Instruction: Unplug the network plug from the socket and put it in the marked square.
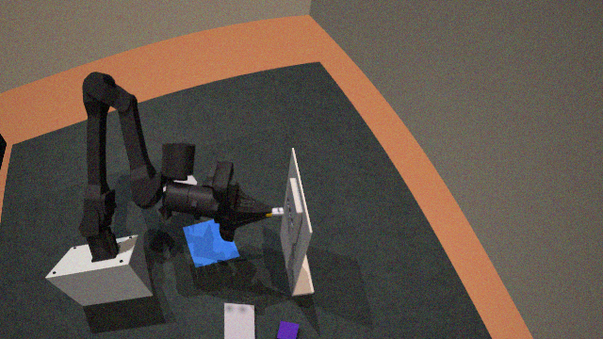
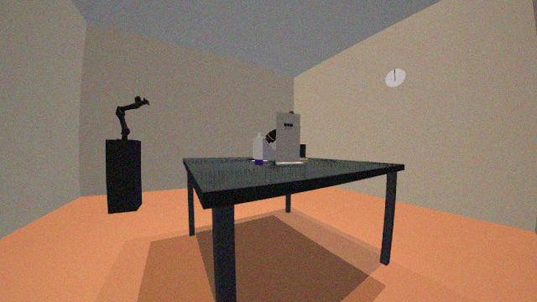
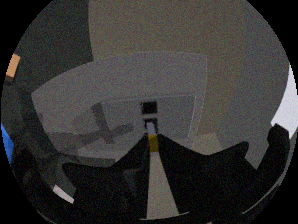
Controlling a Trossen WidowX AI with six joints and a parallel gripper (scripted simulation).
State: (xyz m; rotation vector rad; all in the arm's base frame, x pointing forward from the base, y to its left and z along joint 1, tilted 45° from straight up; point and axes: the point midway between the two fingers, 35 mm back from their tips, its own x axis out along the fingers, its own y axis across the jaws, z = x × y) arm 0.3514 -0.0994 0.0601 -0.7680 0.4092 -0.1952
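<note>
Right now my gripper tip is 25 cm above the blue marked square, 12 cm past it and 10 cm to the right of it. The rest, counted from my gripper tip: network plug 1 cm ahead; then white panel 10 cm below, 5 cm ahead, 1 cm to the right.
</note>
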